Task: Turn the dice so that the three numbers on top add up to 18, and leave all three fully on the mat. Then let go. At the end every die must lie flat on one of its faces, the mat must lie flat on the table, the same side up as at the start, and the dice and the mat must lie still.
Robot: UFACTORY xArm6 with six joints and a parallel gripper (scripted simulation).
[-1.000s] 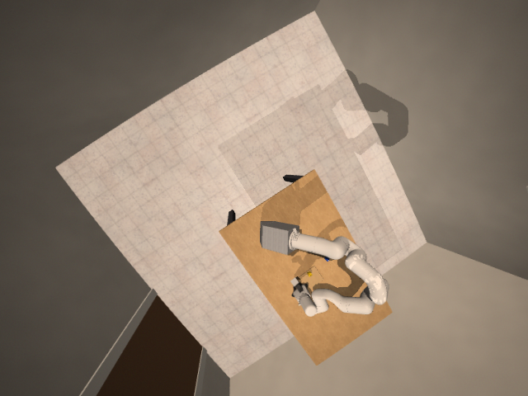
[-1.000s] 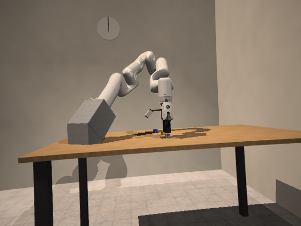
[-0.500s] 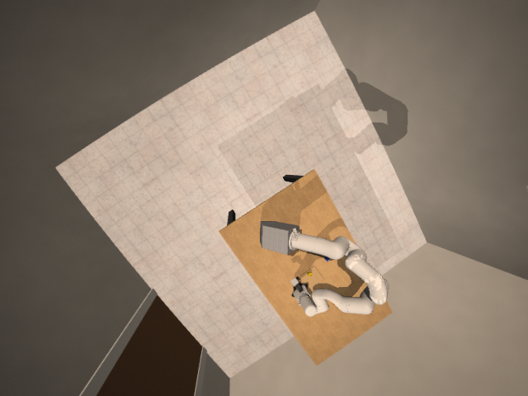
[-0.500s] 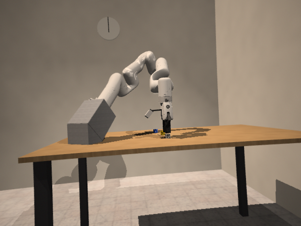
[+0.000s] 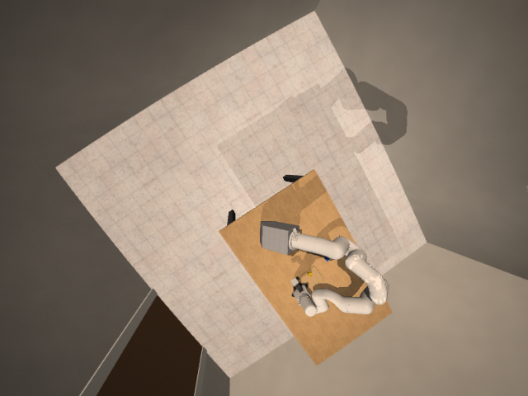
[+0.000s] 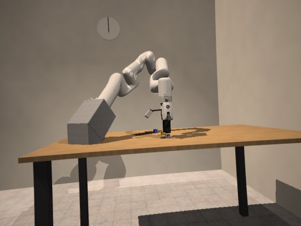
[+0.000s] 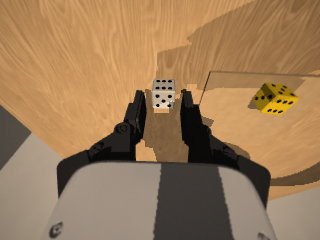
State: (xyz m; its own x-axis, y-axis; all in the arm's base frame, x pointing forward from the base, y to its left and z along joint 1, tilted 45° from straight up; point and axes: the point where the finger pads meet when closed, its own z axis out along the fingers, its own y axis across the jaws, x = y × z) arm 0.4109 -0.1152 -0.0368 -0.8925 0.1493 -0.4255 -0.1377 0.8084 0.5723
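Now: hand 4 cm above the white die. Round my hand: yellow die: 1 cm behind, 12 cm to the left, 3 cm below; blue die: 5 cm behind, 29 cm to the left, 4 cm below; tan mat: 4 cm ahead, 12 cm to the left, 5 cm below.
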